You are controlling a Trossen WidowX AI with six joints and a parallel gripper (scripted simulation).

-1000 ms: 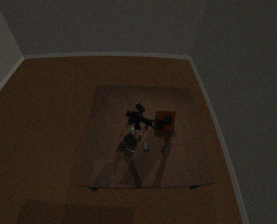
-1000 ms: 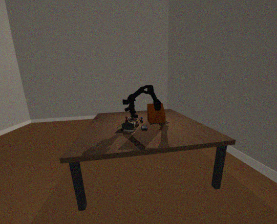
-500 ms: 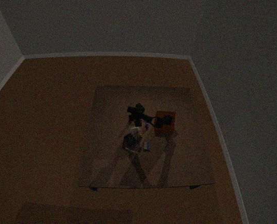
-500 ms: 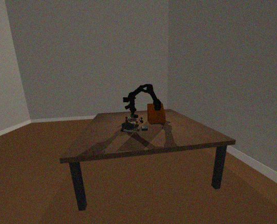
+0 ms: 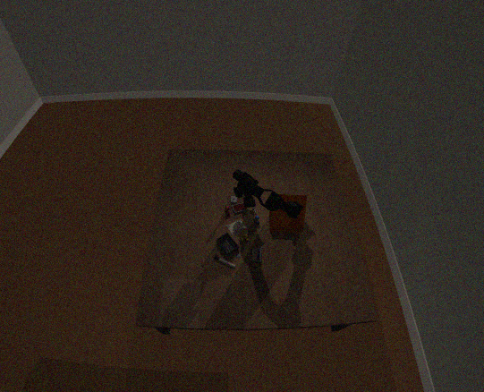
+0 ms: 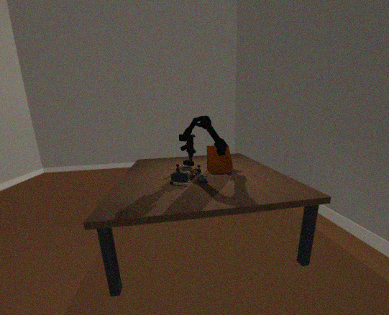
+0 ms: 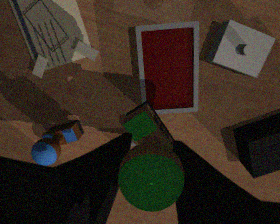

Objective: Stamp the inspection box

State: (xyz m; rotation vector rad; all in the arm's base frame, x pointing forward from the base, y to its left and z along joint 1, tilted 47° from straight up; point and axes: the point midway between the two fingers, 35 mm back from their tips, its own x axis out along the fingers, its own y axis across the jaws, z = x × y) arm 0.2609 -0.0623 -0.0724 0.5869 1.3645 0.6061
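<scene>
The small grey bolt lies 10 cm below my gripper tip and 5 cm behind it. From my gripper tip the other things lie so: blue-knobbed stamp: 9 cm to the left, 8 cm below, 6 cm behind; green-knobbed stamp: right at my gripper tip; red ink pad: 10 cm below, 4 cm ahead, 1 cm to the right.
</scene>
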